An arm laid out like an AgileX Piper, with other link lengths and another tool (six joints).
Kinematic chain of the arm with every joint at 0, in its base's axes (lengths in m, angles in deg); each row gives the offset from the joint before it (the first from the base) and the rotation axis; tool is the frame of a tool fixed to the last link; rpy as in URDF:
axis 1: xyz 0 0 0.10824 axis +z
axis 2: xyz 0 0 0 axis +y
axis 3: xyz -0.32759 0 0.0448 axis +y
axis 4: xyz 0.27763 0 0.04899 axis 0.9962 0 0.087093
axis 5: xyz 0 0 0 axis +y
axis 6: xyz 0.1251 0 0.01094 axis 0.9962 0 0.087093
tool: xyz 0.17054 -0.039 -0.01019 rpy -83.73 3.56 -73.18
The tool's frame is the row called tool.
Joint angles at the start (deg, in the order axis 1, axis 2, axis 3, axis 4, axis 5, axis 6):
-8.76 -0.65 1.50 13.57 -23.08 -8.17
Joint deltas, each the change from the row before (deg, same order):
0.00 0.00 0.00 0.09 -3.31 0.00
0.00 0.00 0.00 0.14 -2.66 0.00
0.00 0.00 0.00 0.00 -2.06 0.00
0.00 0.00 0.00 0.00 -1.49 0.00
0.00 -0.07 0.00 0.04 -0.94 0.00
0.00 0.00 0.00 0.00 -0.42 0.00
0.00 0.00 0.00 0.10 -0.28 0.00
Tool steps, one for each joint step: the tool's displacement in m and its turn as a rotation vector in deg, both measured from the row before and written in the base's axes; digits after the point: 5 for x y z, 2 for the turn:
-0.00772 -0.00275 0.01489 -0.35 -3.20 -0.77
-0.00684 -0.00222 0.01156 -0.21 -2.58 -0.62
-0.00565 -0.00142 0.00887 -0.27 -1.98 -0.49
-0.00428 -0.00097 0.00630 -0.19 -1.43 -0.35
-0.00308 -0.00064 0.00410 -0.09 -0.98 -0.22
-0.00127 -0.00026 0.00173 -0.05 -0.40 -0.10
-0.00088 -0.00040 0.00102 0.06 -0.28 -0.06

